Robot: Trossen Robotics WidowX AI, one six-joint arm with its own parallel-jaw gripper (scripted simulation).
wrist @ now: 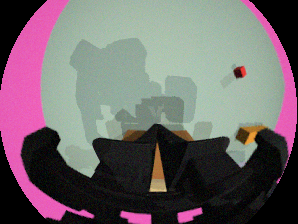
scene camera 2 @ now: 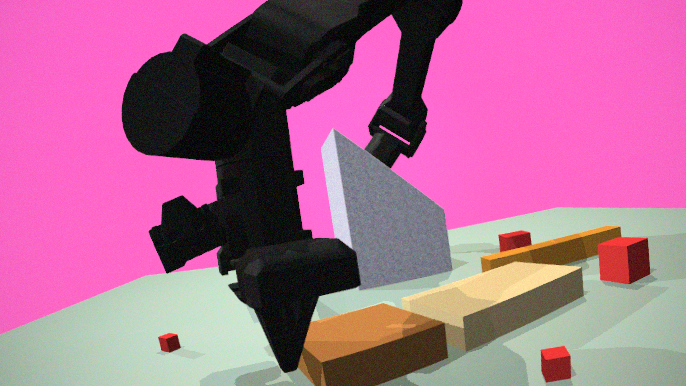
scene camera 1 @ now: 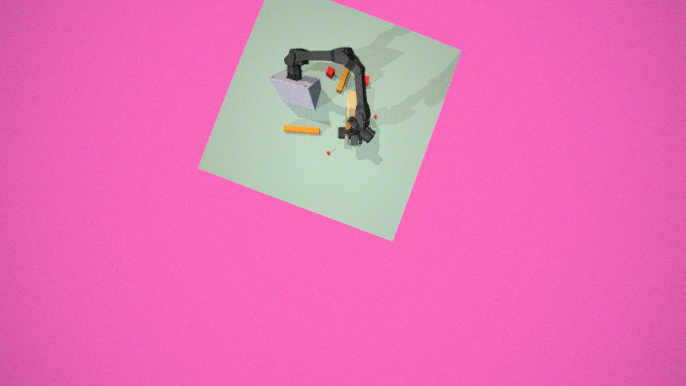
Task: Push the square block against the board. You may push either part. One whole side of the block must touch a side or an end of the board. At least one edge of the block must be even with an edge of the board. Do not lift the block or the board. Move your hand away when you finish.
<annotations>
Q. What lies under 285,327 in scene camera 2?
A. My gripper.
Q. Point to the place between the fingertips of my gripper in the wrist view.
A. At 156,126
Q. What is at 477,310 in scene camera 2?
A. A board.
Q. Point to a long orange bar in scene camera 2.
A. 561,251
</annotations>
